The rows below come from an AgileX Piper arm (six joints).
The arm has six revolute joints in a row. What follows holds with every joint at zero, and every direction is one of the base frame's. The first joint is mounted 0.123 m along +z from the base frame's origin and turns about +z. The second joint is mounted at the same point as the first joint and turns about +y. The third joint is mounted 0.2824 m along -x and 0.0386 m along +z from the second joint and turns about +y. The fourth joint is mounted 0.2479 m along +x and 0.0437 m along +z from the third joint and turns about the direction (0.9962, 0, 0.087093). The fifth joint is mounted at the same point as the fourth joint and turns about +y. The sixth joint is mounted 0.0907 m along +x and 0.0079 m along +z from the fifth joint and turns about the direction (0.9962, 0, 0.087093). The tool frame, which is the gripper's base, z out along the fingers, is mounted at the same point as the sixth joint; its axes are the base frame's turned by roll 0, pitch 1.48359 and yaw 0 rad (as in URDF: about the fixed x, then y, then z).
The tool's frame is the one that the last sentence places.
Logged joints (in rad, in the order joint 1, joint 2, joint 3, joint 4, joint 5, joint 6), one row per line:
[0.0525 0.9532 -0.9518 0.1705 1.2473 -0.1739]
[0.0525 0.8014 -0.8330 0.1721 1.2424 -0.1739]
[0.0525 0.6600 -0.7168 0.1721 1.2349 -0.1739]
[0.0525 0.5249 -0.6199 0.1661 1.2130 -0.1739]
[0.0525 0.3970 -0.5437 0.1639 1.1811 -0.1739]
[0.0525 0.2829 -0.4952 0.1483 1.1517 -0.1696]
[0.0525 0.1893 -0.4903 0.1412 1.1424 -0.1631]
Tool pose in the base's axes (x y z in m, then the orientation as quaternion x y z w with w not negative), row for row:
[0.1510 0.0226 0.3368 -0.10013 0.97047 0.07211 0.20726]
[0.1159 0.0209 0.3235 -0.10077 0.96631 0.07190 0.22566]
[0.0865 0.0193 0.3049 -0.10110 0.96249 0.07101 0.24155]
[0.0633 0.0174 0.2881 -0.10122 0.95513 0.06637 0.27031]
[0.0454 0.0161 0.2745 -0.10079 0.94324 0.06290 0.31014]
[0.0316 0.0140 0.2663 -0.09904 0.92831 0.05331 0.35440]
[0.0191 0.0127 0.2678 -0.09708 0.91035 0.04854 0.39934]
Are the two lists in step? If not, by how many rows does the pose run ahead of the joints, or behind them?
They are in step.
